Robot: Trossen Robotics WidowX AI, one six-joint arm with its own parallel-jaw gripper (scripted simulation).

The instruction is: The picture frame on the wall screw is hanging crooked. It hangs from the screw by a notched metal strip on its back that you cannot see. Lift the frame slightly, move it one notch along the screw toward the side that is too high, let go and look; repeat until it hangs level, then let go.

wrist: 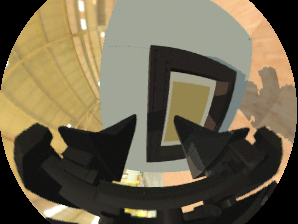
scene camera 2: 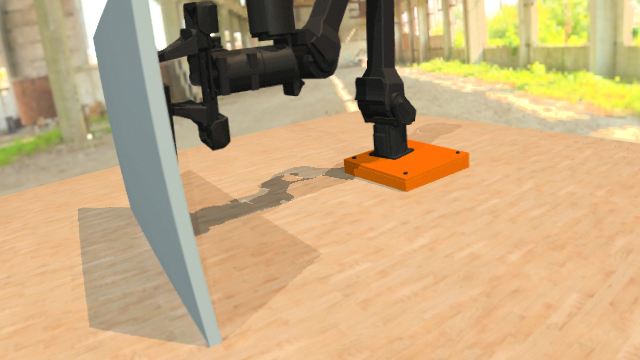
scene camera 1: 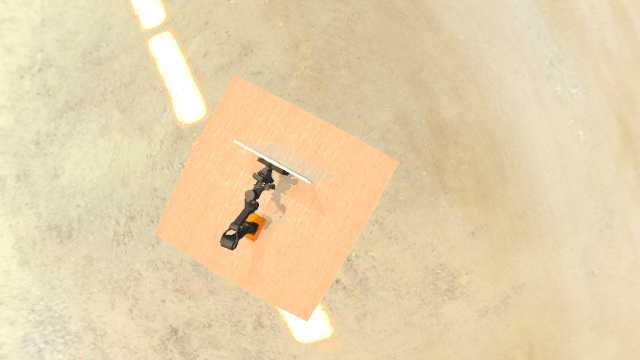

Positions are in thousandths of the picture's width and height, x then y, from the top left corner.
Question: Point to a picture frame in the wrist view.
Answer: At 619, 373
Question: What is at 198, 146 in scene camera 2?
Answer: A wall panel.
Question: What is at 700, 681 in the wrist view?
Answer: My gripper.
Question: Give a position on a wall panel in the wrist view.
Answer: At 421, 243
